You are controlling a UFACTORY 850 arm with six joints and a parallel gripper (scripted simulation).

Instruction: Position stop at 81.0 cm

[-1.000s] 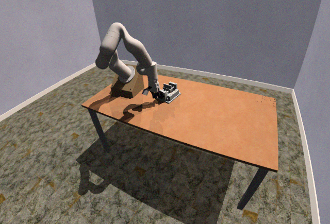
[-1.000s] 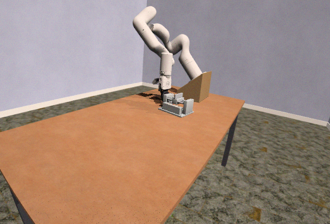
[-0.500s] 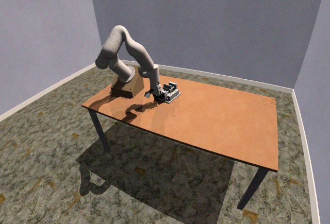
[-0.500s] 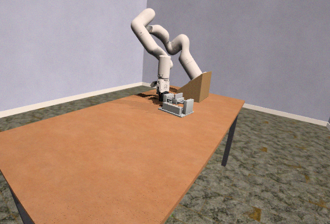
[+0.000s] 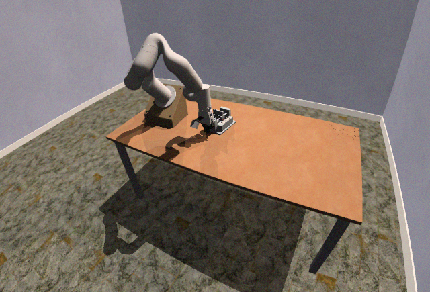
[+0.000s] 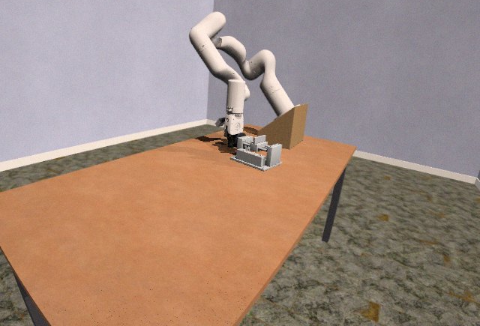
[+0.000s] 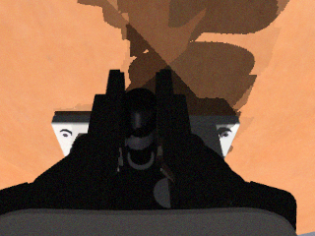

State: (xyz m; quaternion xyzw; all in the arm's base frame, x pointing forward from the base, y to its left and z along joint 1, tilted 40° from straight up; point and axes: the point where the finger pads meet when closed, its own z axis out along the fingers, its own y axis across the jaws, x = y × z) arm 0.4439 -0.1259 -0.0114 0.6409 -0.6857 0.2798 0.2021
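My hand is 2 cm to the right of the handwheel. From my hand the other things lie so: grey stop fixture 15 cm to the left, 4 cm above, 1 cm ahead.
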